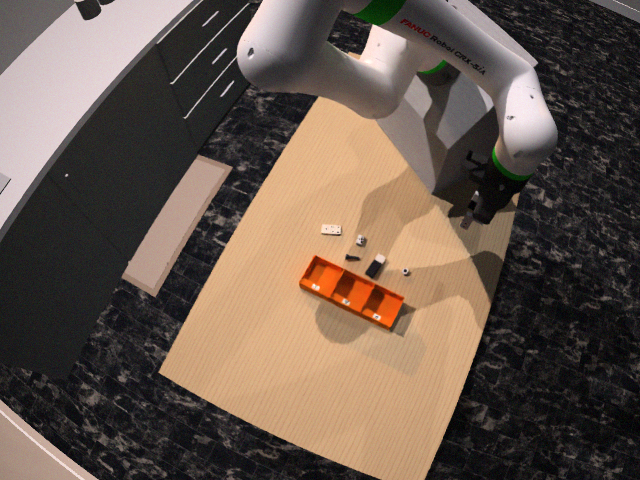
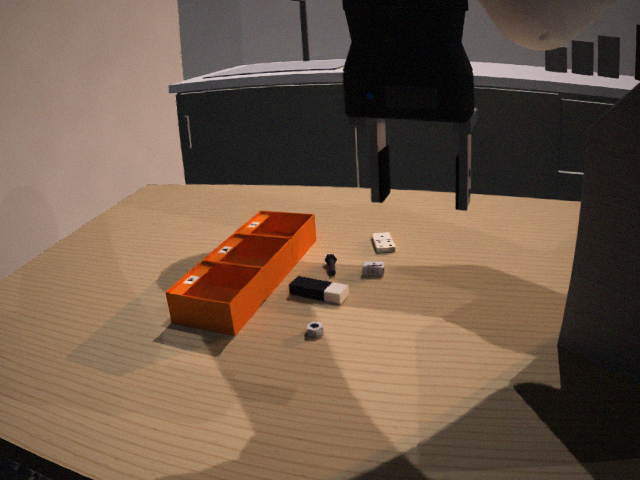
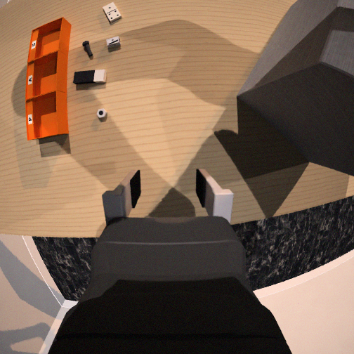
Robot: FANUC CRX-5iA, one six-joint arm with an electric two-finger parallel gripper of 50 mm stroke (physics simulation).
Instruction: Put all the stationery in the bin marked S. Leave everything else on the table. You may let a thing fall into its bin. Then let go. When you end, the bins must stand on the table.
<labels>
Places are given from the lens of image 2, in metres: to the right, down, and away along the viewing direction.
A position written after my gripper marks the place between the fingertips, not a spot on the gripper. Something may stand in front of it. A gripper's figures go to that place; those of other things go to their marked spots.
my gripper point(image 2: 421, 201): 0.07, -0.03, 0.35
orange three-part bin point(image 2: 221, 293): -0.12, 0.06, 0.61
black-and-white eraser point(image 2: 316, 289): 0.00, 0.06, 0.59
</labels>
